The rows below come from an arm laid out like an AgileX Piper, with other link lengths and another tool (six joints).
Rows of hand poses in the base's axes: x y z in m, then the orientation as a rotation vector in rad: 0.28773, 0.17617, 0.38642, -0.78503, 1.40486, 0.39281; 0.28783, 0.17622, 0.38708, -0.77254, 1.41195, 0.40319; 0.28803, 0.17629, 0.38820, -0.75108, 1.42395, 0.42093; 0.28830, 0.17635, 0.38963, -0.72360, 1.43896, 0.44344; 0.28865, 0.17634, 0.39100, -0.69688, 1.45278, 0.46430; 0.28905, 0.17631, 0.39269, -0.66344, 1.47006, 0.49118; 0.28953, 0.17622, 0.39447, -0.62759, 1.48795, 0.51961; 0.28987, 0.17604, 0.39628, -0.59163, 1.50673, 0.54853; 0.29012, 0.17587, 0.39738, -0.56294, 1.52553, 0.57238; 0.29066, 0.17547, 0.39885, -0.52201, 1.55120, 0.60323; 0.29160, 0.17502, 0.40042, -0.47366, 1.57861, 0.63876; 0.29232, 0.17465, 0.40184, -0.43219, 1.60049, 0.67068; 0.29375, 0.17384, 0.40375, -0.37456, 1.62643, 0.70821; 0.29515, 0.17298, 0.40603, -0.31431, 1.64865, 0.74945; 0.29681, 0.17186, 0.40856, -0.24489, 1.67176, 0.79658
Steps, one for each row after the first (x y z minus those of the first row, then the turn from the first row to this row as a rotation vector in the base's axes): 0.00010, 0.00005, 0.00066, 0.01167, 0.01032, -0.00265; 0.00030, 0.00012, 0.00178, 0.03164, 0.02799, -0.00717; 0.00057, 0.00018, 0.00321, 0.05702, 0.05045, -0.01293; 0.00092, 0.00017, 0.00458, 0.08125, 0.07145, -0.01890; 0.00132, 0.00014, 0.00627, 0.11168, 0.09838, -0.02577; 0.00180, 0.00005, 0.00805, 0.14400, 0.12695, -0.03308; 0.00214, -0.00013, 0.00986, 0.17597, 0.15695, -0.04019; 0.00239, -0.00030, 0.01096, 0.20023, 0.18491, -0.04608; 0.00293, -0.00070, 0.01243, 0.23328, 0.22293, -0.05603; 0.00387, -0.00115, 0.01400, 0.27228, 0.26555, -0.06746; 0.00459, -0.00152, 0.01542, 0.30646, 0.30187, -0.07577; 0.00602, -0.00233, 0.01733, 0.35175, 0.34631, -0.09040; 0.00742, -0.00319, 0.01961, 0.40105, 0.39038, -0.10304; 0.00908, -0.00431, 0.02214, 0.45764, 0.44014, -0.11689
